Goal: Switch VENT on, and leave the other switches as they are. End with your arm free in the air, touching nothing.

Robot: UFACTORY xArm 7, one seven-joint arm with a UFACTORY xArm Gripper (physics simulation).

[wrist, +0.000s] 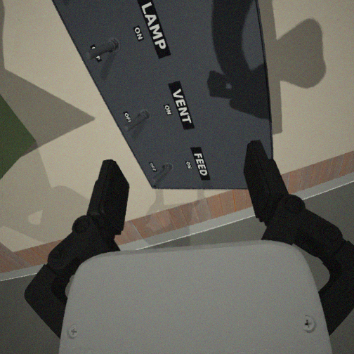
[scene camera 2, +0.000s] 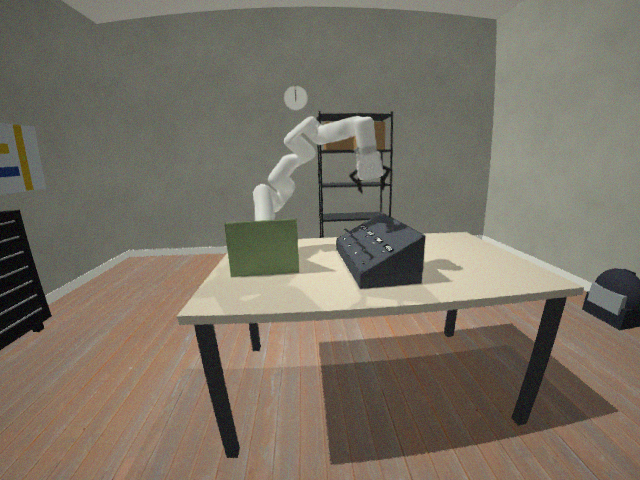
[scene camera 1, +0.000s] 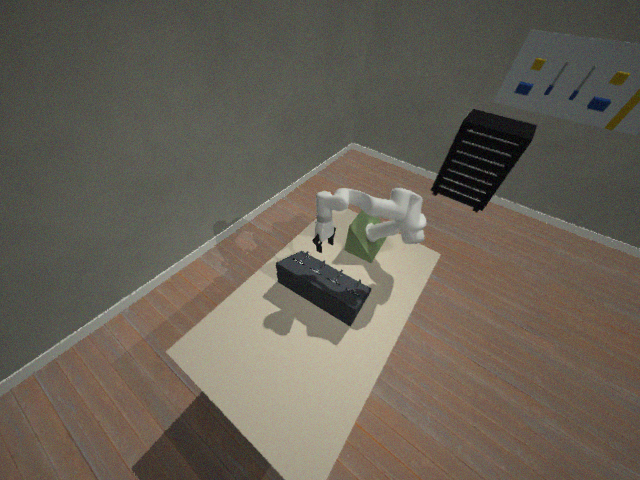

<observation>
same spot on dark switch box: (scene camera 1: 340, 296) = (scene camera 2: 381, 219)
</observation>
